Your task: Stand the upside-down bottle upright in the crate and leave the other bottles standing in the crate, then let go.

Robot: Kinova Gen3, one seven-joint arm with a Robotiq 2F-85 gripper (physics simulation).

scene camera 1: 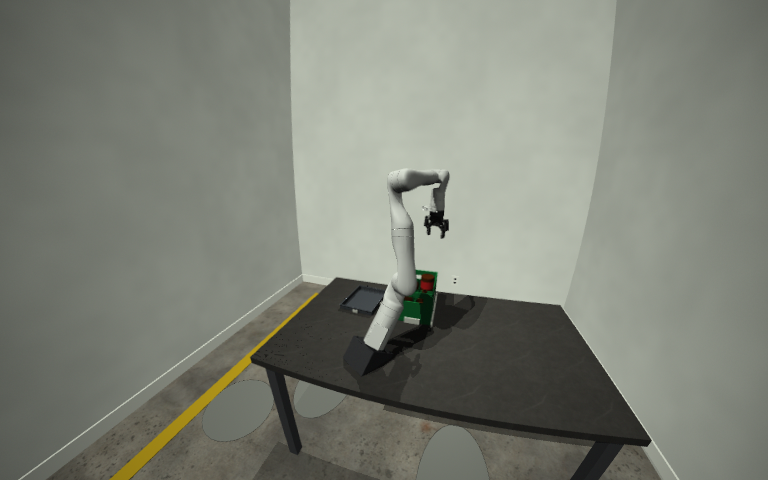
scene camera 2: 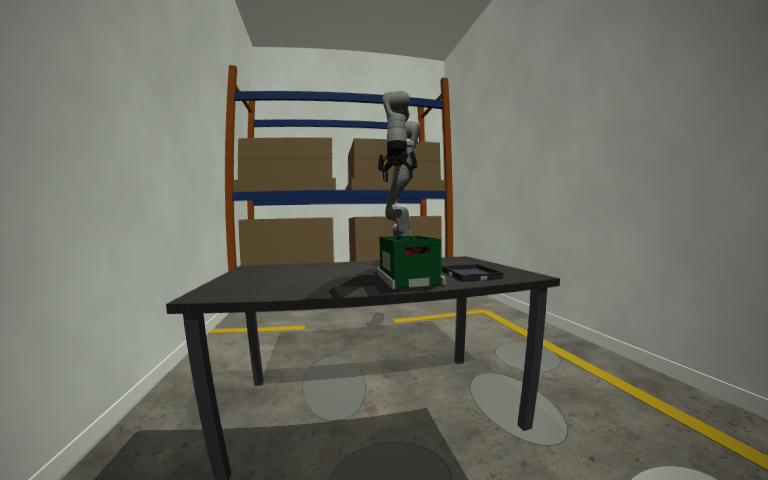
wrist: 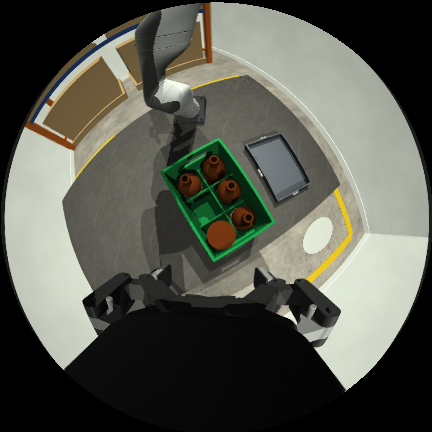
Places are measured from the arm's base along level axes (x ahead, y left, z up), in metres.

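Pixels of known places: gripper, fingertip midpoint: (scene camera 1: 435, 236) (scene camera 2: 397, 181) (wrist: 212, 275); arm's base, link origin: (scene camera 1: 373, 344) (wrist: 188, 108).
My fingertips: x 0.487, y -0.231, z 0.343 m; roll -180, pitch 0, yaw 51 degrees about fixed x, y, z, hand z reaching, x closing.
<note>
Ahead of a thing's pixels: the offset from my fingertips to its top centre. "*": to the spot under its first point. Level surfaces: height alone.
The green crate @(dz -0.220, dx -0.092, dy +0.074 m) (scene camera 1: 416, 311) (scene camera 2: 417, 268) (wrist: 192, 217) stands on the table, divided into compartments. The upside-down bottle @(dz -0.233, dx -0.006, dy +0.024 m) (scene camera 1: 427, 282) (wrist: 221, 235) shows its flat brown base upward, in the corner compartment nearest my gripper in the wrist view. Upright brown bottles, necks up, stand in the other compartments: one @(dz -0.233, dx +0.001, dy +0.106 m) (wrist: 243, 218) beside it, one @(dz -0.233, dx -0.091, dy +0.122 m) (wrist: 229, 191) in the middle row, and two @(dz -0.233, dx -0.176, dy +0.130 m) (wrist: 214, 167) @(dz -0.233, dx -0.181, dy +0.037 m) (wrist: 189, 185) at the far end. The compartment between the upside-down bottle and the far-end bottle is empty. My gripper (scene camera 1: 435, 233) (scene camera 2: 398, 172) (wrist: 212, 275) is open and empty, high above the crate.
A shallow dark tray @(* dz -0.390, dx -0.073, dy +0.382 m) (scene camera 1: 363, 300) (scene camera 2: 473, 272) (wrist: 278, 167) lies on the table @(dz -0.395 m) (scene camera 1: 509, 362) (scene camera 2: 283, 283) (wrist: 115, 200) beside the crate. White strips run along the crate's foot. A rack (scene camera 2: 230, 169) with cardboard boxes (scene camera 2: 285, 164) stands behind the table in scene camera 2.
</note>
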